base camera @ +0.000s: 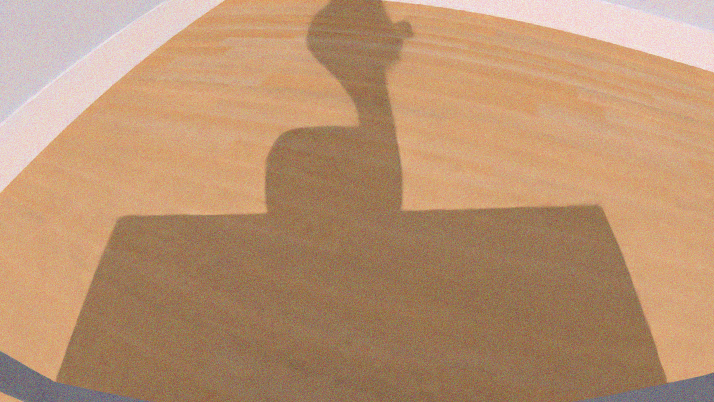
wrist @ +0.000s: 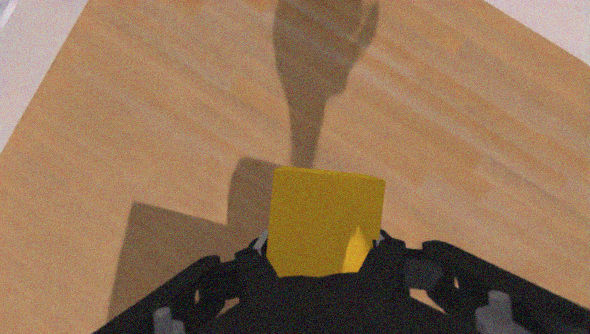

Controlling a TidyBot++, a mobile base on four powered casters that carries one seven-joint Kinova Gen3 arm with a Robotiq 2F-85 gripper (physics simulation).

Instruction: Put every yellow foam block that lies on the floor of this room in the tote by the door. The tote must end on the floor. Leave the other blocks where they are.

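Places are measured from the arm's base along level axes (x ahead, y left, z up), in centimetres.
Where they show: gripper, between the fingertips: [wrist: 317, 240].
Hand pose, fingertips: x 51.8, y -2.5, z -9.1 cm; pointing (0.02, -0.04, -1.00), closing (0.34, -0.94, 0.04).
Note:
Each offset is from my fingertips to the centre of the thing. "spot": to the spot under its first point. Level surfaces: height alone.
A yellow foam block @[dz +1.5, dx +0.4, dy +0.1 cm] [wrist: 326, 220] is held between the two fingertips of my gripper [wrist: 317, 240] in the wrist view, with a bright lit patch near its lower right. The gripper is shut on it, and the block is raised well above the wooden floor. The gripper and the block do not show in the base camera view. The tote and the door do not show in either view.
Wooden floor @[dz -30.5 cm] [base camera: 500, 150] [wrist: 150, 125] spreads ahead, with the shadow of the base and arm [base camera: 350, 280] across it. Pale skirting @[spot: dz -25.8, dx +16.0, dy +59.2 cm] [base camera: 75, 90] [wrist: 37, 75] runs along walls at the left and at the back right.

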